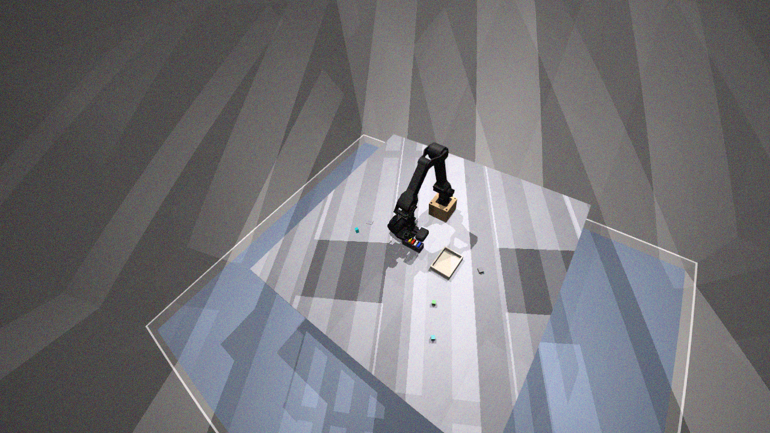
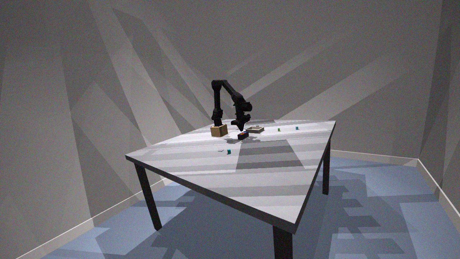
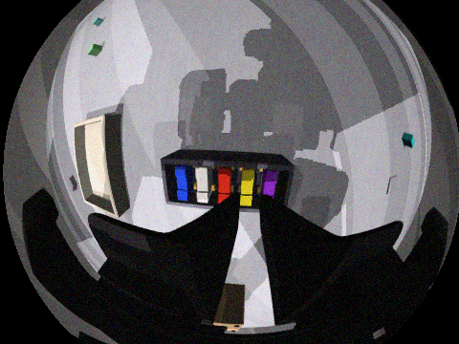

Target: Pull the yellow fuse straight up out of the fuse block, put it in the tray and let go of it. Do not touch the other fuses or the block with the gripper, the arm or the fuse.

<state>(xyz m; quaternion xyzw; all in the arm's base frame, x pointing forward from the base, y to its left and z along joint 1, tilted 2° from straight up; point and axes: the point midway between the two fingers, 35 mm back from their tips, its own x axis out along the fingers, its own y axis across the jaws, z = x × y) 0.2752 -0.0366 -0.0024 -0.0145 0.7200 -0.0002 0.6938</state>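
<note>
My gripper tip is 4 cm above the yellow fuse. From my gripper tip the other things lie so: teal cube (28 cm to the right, 8 cm ahead, 5 cm below); cream tray (21 cm to the left, 6 cm below).
</note>
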